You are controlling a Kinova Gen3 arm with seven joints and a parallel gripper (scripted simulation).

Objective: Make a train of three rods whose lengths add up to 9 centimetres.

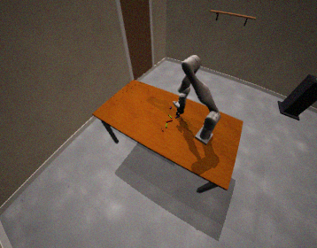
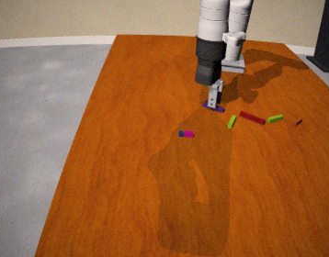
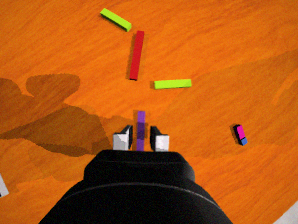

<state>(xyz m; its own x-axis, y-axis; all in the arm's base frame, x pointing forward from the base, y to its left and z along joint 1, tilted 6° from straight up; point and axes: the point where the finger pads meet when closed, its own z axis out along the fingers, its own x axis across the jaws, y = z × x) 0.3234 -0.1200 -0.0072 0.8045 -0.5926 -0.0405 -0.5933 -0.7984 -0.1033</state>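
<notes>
My gripper is now 3 cm above the purple rod. The rest, counted from my hand: blue rod: 12 cm ahead, 10 cm to the right, 3 cm below; red rod: 5 cm ahead, 9 cm to the left, 3 cm below; magenta rod: 12 cm ahead, 9 cm to the right, 3 cm below.
</notes>
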